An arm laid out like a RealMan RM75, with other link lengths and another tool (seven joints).
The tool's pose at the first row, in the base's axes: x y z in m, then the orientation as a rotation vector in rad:
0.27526, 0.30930, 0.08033, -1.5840, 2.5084, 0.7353
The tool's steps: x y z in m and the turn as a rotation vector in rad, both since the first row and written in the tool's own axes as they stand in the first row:
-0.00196, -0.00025, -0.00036, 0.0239, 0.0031, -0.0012
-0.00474, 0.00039, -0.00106, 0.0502, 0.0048, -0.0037
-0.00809, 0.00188, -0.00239, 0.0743, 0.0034, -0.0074
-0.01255, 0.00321, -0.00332, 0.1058, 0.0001, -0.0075
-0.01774, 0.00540, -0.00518, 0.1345, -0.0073, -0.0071
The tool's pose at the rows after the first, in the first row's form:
0.27644, 0.31068, 0.08118, -1.5801, 2.5085, 0.7006
0.27729, 0.31290, 0.08291, -1.5756, 2.5059, 0.6634
0.27778, 0.31561, 0.08567, -1.5707, 2.4998, 0.6312
0.27884, 0.31936, 0.08838, -1.5576, 2.4949, 0.5909
0.27966, 0.32361, 0.09244, -1.5417, 2.4876, 0.5573

